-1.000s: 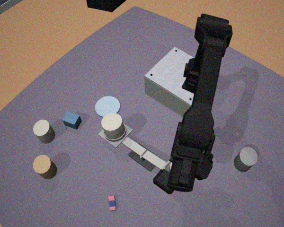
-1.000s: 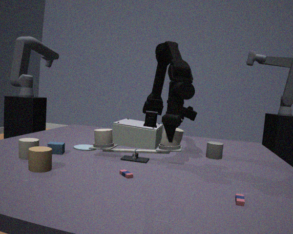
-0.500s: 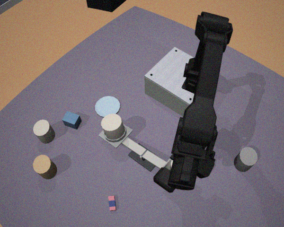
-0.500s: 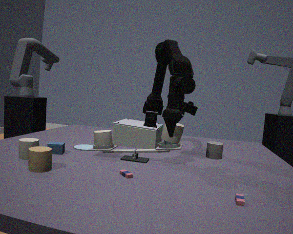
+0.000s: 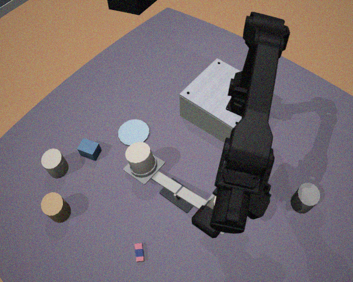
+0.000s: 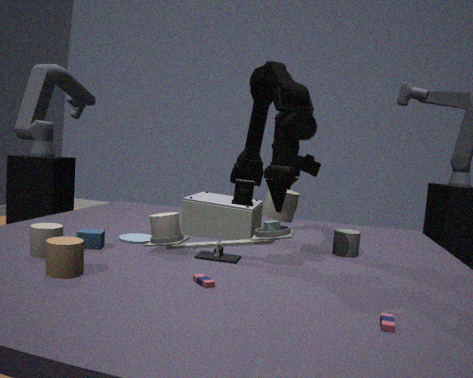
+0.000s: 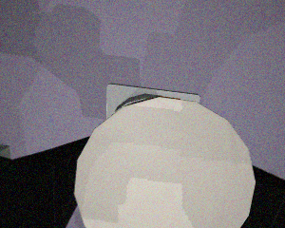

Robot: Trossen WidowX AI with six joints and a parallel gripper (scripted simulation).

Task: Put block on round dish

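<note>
Now: gripper tip 10 mm past the pale-green block, 10 mm to the left of it and 40 mm above it. The rest, counted from my gripper tip: pale blue round dish: 150 mm behind, 360 mm to the right, 130 mm below; grey cylinder: 180 mm behind, 200 mm to the left, 90 mm below; tan cylinder: 170 mm ahead, 410 mm to the right, 90 mm below.
</note>
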